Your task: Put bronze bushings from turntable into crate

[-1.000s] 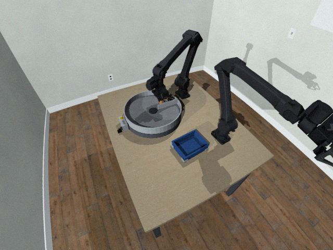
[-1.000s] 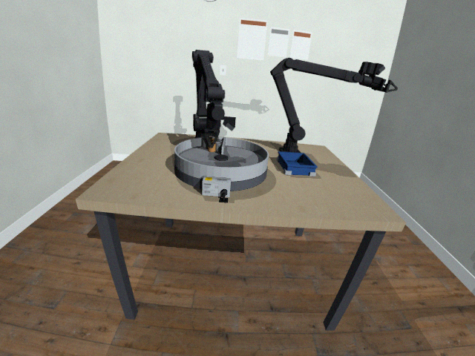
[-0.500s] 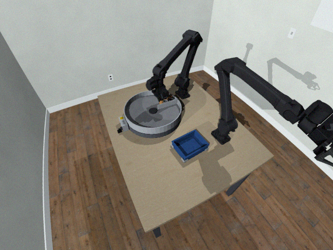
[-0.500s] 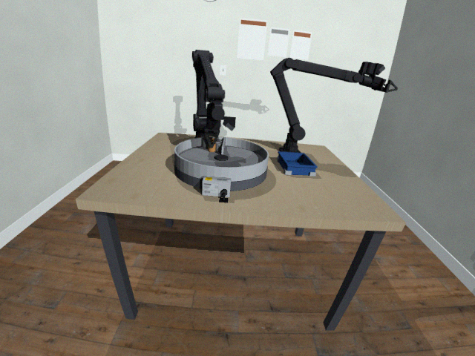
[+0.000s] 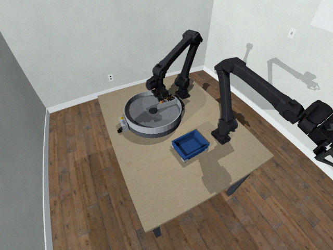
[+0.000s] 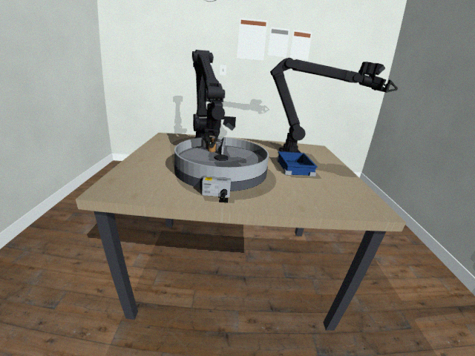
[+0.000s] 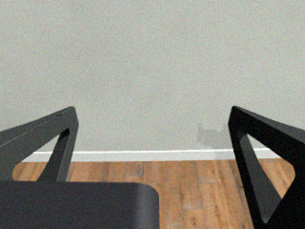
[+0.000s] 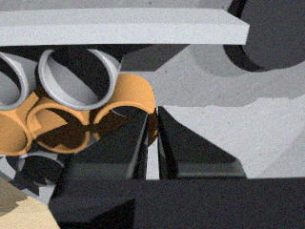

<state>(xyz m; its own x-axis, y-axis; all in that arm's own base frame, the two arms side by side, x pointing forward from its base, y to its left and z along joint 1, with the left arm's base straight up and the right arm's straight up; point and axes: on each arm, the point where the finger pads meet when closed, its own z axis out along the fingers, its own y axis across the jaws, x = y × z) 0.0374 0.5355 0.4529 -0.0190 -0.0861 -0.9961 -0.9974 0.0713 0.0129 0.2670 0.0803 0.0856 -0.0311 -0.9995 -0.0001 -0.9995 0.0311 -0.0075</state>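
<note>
Now: right hand 2 cm past the blue crate, 42 cm to the right of it and 6 cm above it.
</note>
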